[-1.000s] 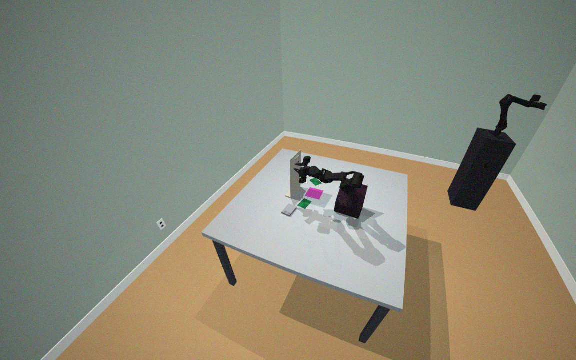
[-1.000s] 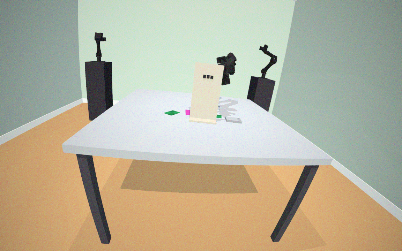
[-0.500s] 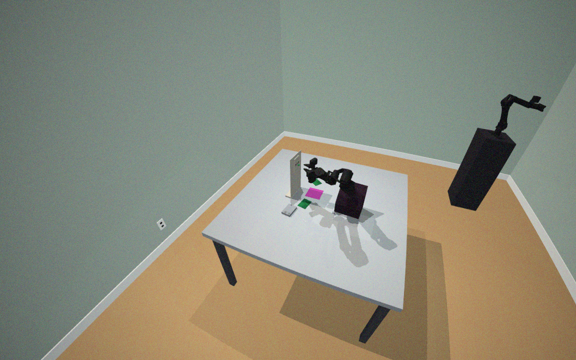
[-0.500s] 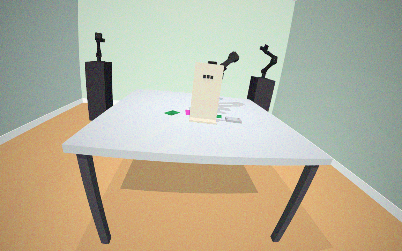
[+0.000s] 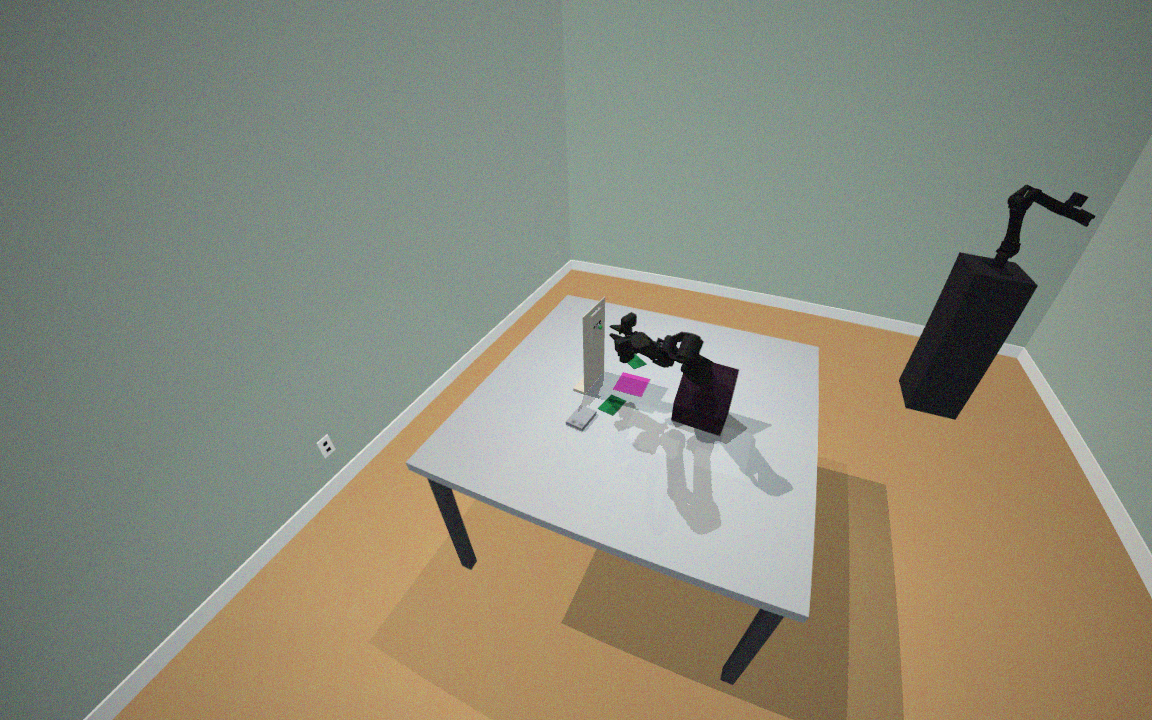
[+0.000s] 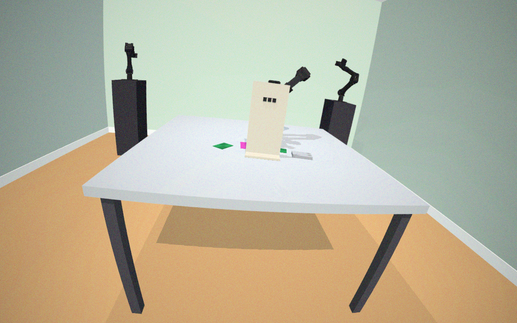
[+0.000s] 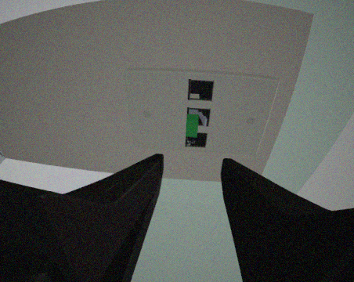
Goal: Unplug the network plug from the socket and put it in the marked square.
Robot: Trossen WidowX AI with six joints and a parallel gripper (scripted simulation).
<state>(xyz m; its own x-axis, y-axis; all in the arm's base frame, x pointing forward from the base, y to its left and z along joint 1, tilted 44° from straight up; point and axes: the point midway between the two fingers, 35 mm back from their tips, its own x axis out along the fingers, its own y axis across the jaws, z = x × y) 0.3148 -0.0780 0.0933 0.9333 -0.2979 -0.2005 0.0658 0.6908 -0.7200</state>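
My gripper tip is 5 cm short of the network plug and 1 cm to the left of it. Round my gripper tip: magenta marked square (27 cm below, 8 cm behind, 5 cm to the right); then beige upright panel (11 cm below, 7 cm ahead, 1 cm to the right).
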